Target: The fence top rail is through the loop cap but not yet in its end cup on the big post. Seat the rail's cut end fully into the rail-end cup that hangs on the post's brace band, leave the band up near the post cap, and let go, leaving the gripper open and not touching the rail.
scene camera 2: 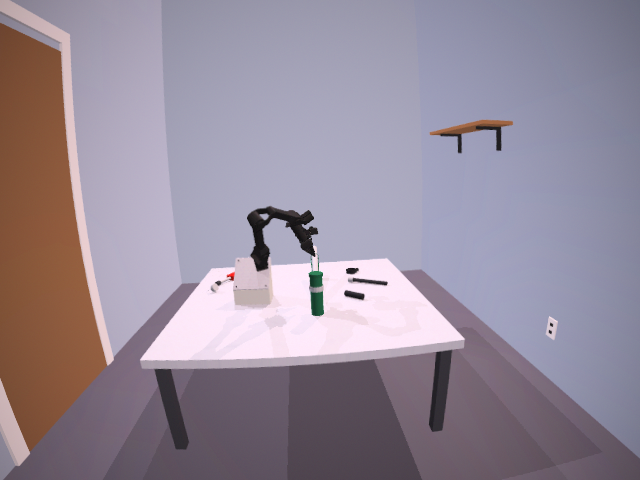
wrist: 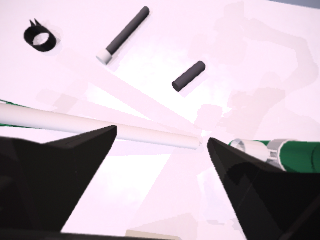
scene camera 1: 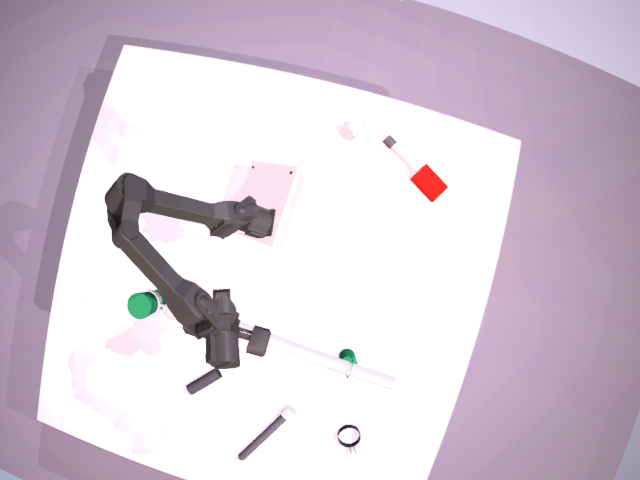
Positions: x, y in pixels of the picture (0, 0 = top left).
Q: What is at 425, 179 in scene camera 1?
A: A red-headed tool.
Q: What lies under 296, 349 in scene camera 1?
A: A top rail.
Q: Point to a green post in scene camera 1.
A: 140, 305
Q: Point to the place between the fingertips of my gripper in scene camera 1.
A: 228, 342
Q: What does my gripper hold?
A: Nothing.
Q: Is my gripper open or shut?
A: Open.
